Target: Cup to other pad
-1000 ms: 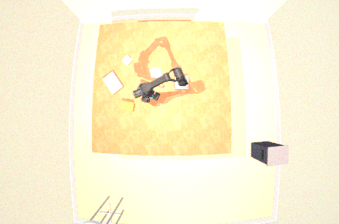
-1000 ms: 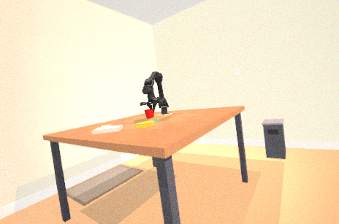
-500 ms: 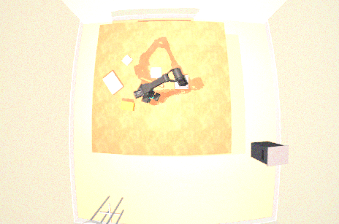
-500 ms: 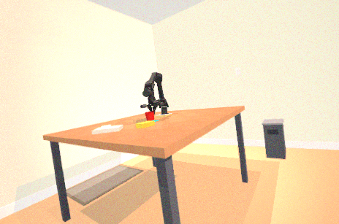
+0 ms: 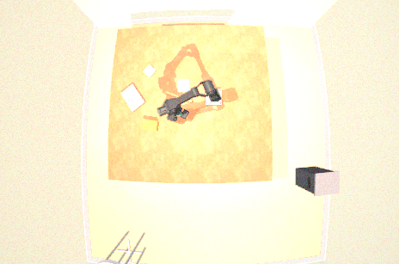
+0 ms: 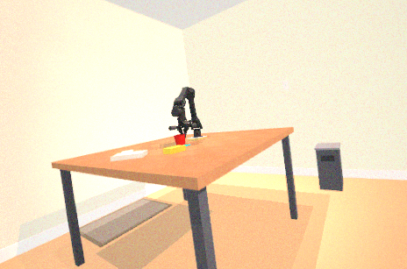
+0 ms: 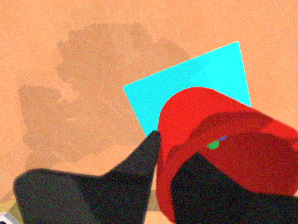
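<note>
The red cup is 20 mm ahead of my gripper tip and 20 mm to the right of it. From my gripper tip the other things lie so: cyan pad: 20 mm ahead, 20 mm to the right, 50 mm below; green marble: 30 mm ahead, 40 mm to the right, 20 mm below; pale blue pad: 60 mm behind, 190 mm to the right, 50 mm below.
</note>
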